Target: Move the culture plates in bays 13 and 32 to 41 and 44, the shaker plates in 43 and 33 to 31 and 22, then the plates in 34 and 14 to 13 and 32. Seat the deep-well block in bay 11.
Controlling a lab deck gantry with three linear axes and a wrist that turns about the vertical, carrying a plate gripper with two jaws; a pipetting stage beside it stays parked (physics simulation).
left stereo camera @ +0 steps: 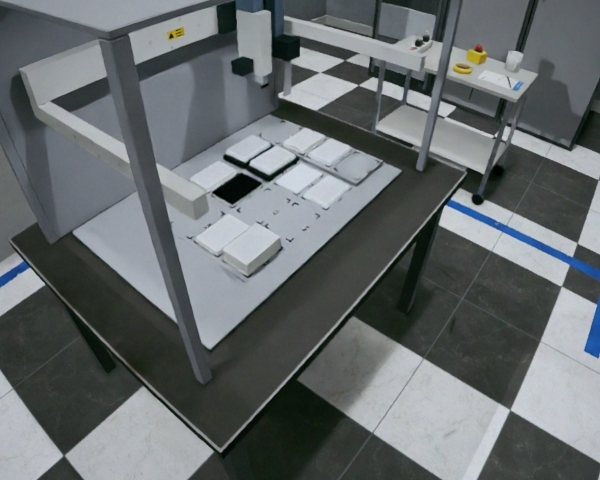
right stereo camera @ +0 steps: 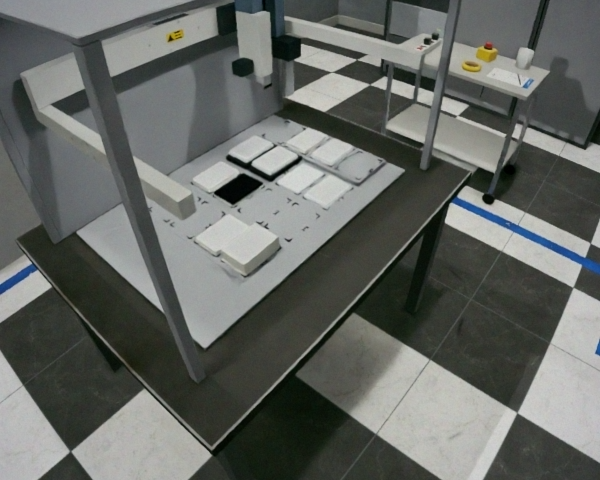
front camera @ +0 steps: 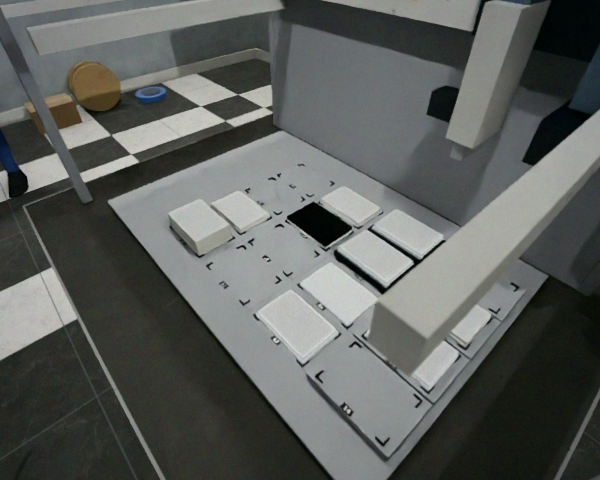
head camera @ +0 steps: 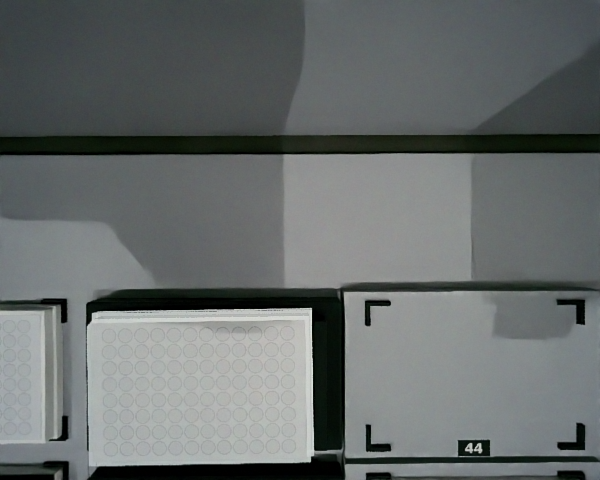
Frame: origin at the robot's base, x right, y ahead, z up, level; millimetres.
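Where they show: gripper, fingertip midpoint: [left stereo camera: 275,90] [right stereo camera: 278,90]; robot's base, origin of the base link: [left stereo camera: 247,277] [right stereo camera: 245,276] [front camera: 171,227].
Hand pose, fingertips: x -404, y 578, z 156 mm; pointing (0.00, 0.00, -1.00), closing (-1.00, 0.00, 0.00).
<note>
Things, the pixels of their centre, and the offset from my fingertips. "*": a spot on its surface instead.
- bay 33, surface spot: [front camera: 375,256] [left stereo camera: 275,157] * dx +155, dy -182, dz -119 mm
- Bay 14, surface spot: [front camera: 372,395] * dx +364, dy -10, dz -142 mm
- bay 44, surface spot: [head camera: 465,375] * dx +41, dy -27, dz -142 mm
- tall deep-well block, body centre: [front camera: 199,225] [left stereo camera: 252,248] [right stereo camera: 250,248] dx +361, dy -514, dz -135 mm
- bay 42, surface spot: [front camera: 351,205] * dx +46, dy -342, dz -142 mm
- bay 21, surface spot: [front camera: 241,210] * dx +256, dy -504, dz -142 mm
- bay 23, surface spot: [front camera: 340,292] * dx +254, dy -180, dz -148 mm
- bay 24, surface spot: [front camera: 436,364] * dx +259, dy +28, dz -127 mm
A white plate [front camera: 297,324] [left stereo camera: 327,190] is in bay 13 and a black-topped, pale-rimmed plate [front camera: 319,223] [left stereo camera: 236,188] in bay 32. White plates stand on the black shakers at bay 43 [front camera: 407,232] [head camera: 200,390] and bay 33 [front camera: 375,256] [left stereo camera: 272,159]. A white plate [front camera: 471,323] [left stereo camera: 303,140] is in bay 34. Bay 14 [front camera: 372,395], bay 44 [head camera: 465,375], bays 41, 31 and 22 hold no plate. The tall deep-well block [front camera: 200,225] [left stereo camera: 252,246] is at bay 11; its exact seating is unclear. The gripper's jaws cannot be made out at the raised gantry head, behind bay 44's front edge.
Other white plates stand in bay 42 [front camera: 351,205], bay 21 [front camera: 241,210], bay 23 [front camera: 340,292] and bay 24 [front camera: 436,364]. A white side beam [front camera: 440,300] covers part of the right-hand bays in the front view. The pipetting stage [front camera: 490,75] [left stereo camera: 254,42] hangs high near the back wall.
</note>
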